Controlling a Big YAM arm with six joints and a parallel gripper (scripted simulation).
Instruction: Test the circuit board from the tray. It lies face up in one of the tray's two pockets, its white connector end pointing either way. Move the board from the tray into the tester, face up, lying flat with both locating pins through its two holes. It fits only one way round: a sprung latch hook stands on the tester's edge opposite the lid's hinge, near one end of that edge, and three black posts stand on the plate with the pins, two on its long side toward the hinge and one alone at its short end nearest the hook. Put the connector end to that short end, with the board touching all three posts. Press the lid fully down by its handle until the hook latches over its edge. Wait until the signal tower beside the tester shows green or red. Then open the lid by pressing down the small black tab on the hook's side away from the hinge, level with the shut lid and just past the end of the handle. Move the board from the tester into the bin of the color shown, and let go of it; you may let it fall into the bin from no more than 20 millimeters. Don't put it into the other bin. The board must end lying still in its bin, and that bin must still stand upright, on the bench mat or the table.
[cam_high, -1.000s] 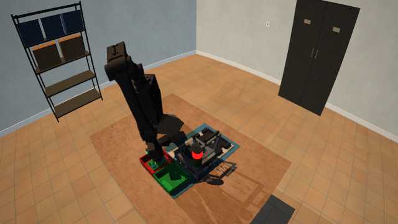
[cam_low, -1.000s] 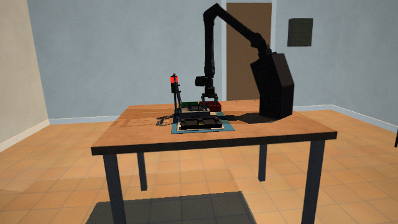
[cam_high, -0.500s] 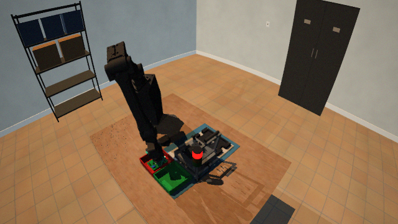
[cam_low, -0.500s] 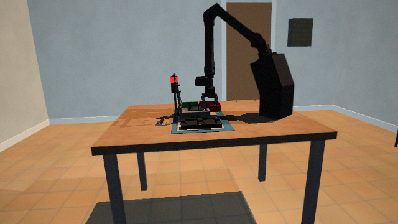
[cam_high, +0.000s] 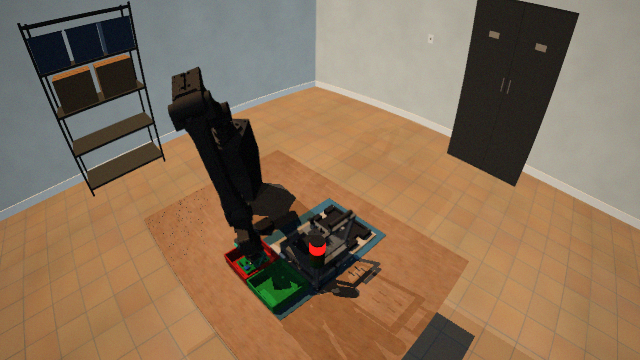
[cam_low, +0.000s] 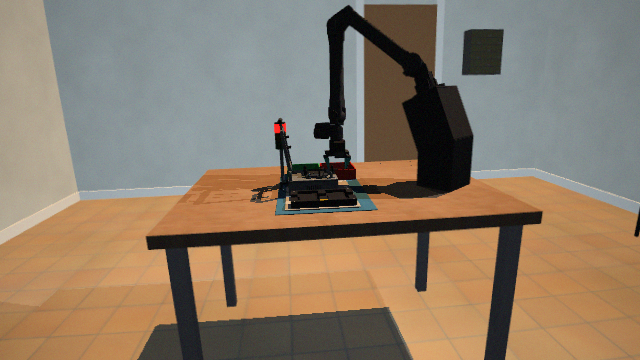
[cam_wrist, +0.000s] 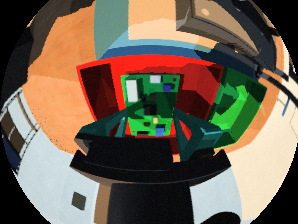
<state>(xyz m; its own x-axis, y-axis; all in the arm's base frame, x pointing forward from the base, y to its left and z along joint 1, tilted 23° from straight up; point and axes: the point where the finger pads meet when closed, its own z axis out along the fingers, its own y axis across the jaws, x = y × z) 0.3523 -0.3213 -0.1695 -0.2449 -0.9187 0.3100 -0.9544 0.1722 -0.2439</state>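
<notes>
Right now the red bin is 1 cm below my hand. Also, from my hand: green bin 14 cm ahead, 4 cm to the right, 1 cm below; tester lid 26 cm ahead, 16 cm above, 14 cm to the left; green circuit board right at my hand.
</notes>
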